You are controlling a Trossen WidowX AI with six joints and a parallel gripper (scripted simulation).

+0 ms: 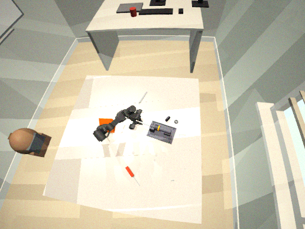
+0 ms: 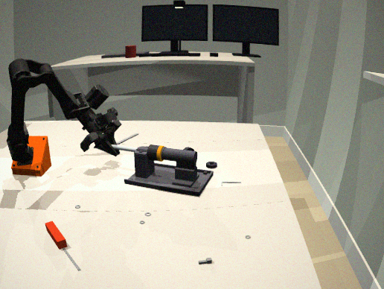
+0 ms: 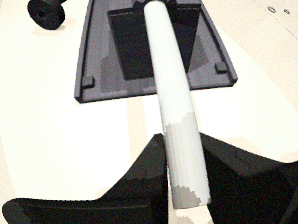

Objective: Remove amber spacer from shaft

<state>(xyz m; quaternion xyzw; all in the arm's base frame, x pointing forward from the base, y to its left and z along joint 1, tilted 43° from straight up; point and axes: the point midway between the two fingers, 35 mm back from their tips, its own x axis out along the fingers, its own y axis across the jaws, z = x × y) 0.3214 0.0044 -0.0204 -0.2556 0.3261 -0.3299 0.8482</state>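
Right now my gripper tip is 5 cm short of the grey shaft, 2 cm to the left of it and 2 cm below it. The rest, counted from my gripper tip: amber spacer 14 cm ahead, 6 cm to the right, 1 cm above; thin rod 31 cm to the left, 5 cm below; dark fixture 16 cm ahead, 7 cm to the right, 1 cm below.
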